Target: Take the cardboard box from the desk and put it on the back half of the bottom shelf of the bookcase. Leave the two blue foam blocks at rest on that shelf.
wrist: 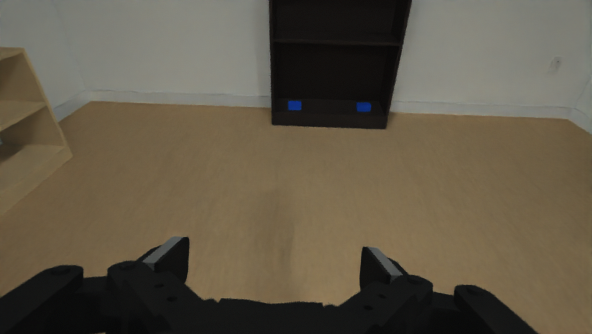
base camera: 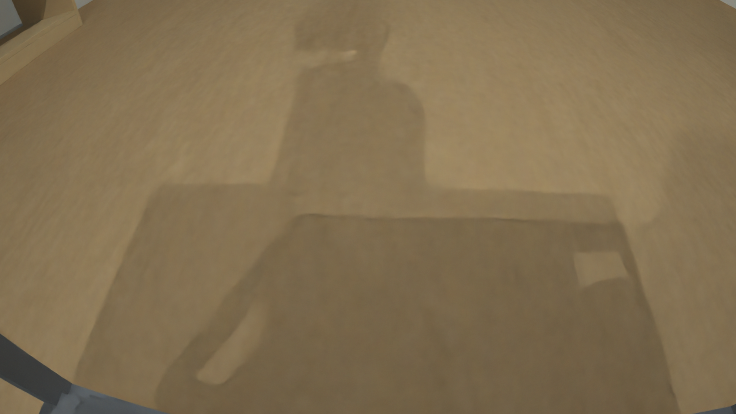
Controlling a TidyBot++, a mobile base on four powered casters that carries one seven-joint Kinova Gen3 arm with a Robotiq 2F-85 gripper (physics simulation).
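Places are measured from the arm's base along level axes (x ahead, y left, z up), in metres.
Pixels of known places: gripper, fingertip midpoint: (wrist: pixel 275 261).
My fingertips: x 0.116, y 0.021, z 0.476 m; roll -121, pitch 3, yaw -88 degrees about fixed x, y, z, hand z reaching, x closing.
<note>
Behind a point stands the place of what it marks.
The dark bookcase (wrist: pixel 330 121) {x 1.990, y -0.168, z -0.350 m} stands against the far wall, a little right of the middle in the wrist view; its upper part is cut off. Two blue foam blocks rest on its bottom shelf: the left block (wrist: pixel 294 105) {x 2.038, y 0.086, z -0.262 m} near the left side, the right block (wrist: pixel 363 107) {x 2.054, y -0.394, z -0.265 m} near the right side, with a gap between them. My gripper (wrist: pixel 275 261) {x 0.116, y 0.021, z 0.476 m} is open, its fingers wide apart with floor showing between them, far in front of the bookcase. The cardboard box and the desk do not show in either view.
A light wooden shelf unit (wrist: pixel 59 156) {x 1.408, y 1.354, z -0.342 m} (base camera: pixel 72 23) {x 1.435, y 1.353, z -0.364 m} stands at the left. Pale walls with a baseboard (wrist: pixel 175 99) {x 2.299, y 1.036, z -0.358 m} run behind the bookcase. A wall outlet (wrist: pixel 556 63) {x 2.300, y -1.737, z 0.013 m} is at the right. Shadows of the robot lie on the floor (base camera: pixel 514 128) {x 0.603, y -0.157, z -0.396 m} (wrist: pixel 200 165) {x 1.455, y 0.592, z -0.396 m}.
</note>
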